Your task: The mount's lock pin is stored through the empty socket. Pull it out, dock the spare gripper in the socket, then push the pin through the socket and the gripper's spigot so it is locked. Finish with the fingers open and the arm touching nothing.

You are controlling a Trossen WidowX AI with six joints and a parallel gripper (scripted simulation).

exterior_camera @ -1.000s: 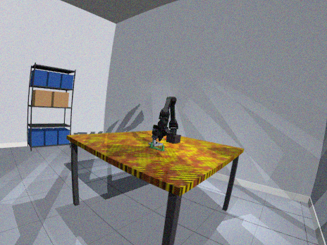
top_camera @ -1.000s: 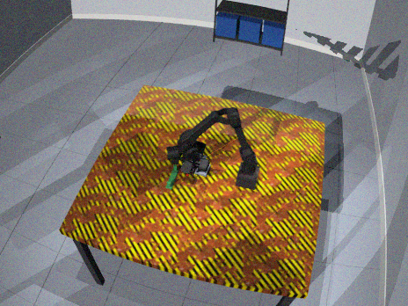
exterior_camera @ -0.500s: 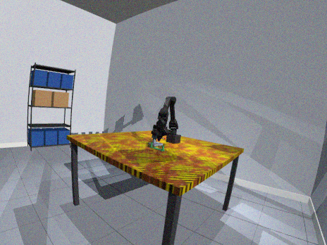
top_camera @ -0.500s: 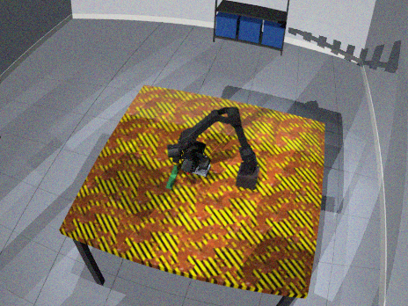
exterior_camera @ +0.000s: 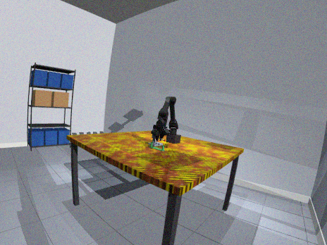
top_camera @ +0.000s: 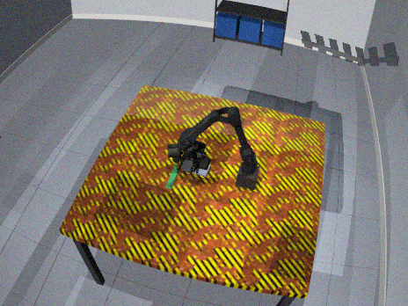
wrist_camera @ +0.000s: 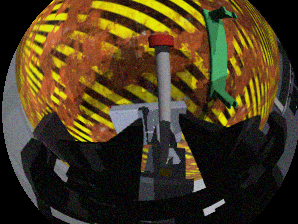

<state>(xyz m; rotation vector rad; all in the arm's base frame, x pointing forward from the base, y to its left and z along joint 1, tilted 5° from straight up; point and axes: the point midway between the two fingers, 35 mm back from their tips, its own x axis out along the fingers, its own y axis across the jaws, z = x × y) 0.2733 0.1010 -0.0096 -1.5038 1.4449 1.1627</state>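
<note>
Now: the grey mount 5 cm to the right of my gripper tip. From my gripper tip the other things lie so: green cradle: 8 cm ahead, 8 cm to the left, 2 cm below; then spare gripper: 5 cm to the right, 8 cm above.
</note>
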